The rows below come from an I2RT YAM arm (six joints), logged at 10 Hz.
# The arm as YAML. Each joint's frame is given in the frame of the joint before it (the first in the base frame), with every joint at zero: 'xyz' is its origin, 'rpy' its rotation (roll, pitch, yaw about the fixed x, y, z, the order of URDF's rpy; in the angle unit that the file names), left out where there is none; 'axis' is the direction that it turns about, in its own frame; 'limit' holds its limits. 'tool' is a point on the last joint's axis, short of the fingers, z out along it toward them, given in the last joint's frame.
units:
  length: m
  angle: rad
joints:
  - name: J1
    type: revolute
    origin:
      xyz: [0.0, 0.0, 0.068]
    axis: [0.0, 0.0, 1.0]
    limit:
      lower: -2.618
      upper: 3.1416
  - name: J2
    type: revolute
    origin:
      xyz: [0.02, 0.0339, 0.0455]
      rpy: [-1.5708, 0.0, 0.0]
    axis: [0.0, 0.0, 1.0]
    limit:
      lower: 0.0
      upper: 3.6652
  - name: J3
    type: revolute
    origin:
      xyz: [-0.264, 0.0, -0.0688]
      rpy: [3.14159, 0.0, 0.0]
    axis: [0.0, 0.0, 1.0]
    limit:
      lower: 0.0
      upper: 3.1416
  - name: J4
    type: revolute
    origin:
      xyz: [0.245, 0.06, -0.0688]
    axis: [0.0, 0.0, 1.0]
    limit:
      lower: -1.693
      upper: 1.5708
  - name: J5
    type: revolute
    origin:
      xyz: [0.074, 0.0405, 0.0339]
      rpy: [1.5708, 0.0, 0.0]
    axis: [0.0, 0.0, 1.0]
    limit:
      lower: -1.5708
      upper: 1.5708
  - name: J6
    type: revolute
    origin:
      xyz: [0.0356, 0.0, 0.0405]
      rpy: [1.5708, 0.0, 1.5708]
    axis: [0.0, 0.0, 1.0]
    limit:
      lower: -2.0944
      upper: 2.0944
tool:
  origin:
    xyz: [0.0, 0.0, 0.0]
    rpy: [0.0, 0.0, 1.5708]
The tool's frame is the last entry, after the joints.
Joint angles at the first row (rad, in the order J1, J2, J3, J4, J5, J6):
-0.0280, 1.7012, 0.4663, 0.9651, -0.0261, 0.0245
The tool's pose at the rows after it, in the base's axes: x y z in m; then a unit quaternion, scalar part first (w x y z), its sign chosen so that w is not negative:
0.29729 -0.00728 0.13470 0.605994 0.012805 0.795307 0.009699
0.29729 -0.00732 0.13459 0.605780 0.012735 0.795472 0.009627
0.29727 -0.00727 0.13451 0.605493 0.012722 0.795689 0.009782
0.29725 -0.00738 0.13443 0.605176 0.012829 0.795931 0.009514
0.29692 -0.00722 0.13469 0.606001 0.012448 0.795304 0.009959
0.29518 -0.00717 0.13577 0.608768 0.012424 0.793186 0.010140
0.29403 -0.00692 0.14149 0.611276 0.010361 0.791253 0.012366
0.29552 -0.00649 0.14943 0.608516 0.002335 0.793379 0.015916
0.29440 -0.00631 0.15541 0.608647 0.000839 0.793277 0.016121
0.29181 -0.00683 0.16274 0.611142 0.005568 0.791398 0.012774
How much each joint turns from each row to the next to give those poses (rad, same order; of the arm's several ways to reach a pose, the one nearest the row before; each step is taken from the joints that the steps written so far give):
0.0003, -0.0003, 0.0000, 0.0008, -0.0005, 0.0003
-0.0001, 0.0003, 0.0000, -0.0003, -0.0001, -0.0003
0.0001, 0.0000, 0.0000, -0.0007, -0.0001, 0.0002
-0.0003, 0.0000, 0.0001, -0.0008, 0.0002, -0.0003
0.0004, -0.0015, -0.0016, 0.0021, -0.0008, 0.0001
0.0000, -0.0079, -0.0072, 0.0064, -0.0002, 0.0004
0.0000, -0.0290, 0.0010, -0.0236, -0.0060, -0.0004
-0.0003, -0.0348, 0.0186, -0.0604, -0.0158, -0.0087
0.0003, -0.0307, 0.0047, -0.0352, -0.0018, -0.0020
-0.0008, -0.0393, 0.0007, -0.0336, 0.0103, 0.0034

